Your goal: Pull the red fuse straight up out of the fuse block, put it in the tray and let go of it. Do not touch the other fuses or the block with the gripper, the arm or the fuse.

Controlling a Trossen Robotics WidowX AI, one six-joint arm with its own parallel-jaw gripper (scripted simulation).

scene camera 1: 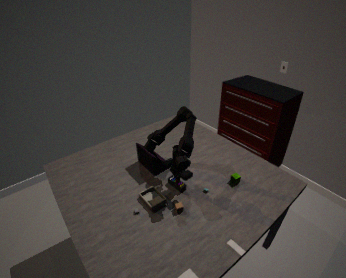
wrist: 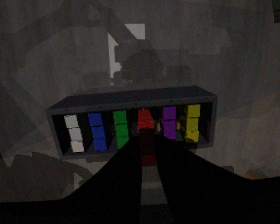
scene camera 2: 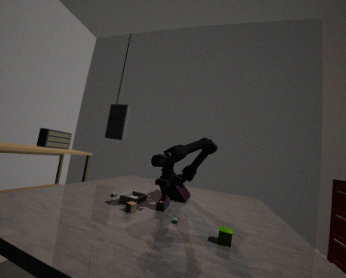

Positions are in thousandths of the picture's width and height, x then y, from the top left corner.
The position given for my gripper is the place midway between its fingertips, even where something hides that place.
Note:
My gripper (wrist: 523,636) carries a red fuse.

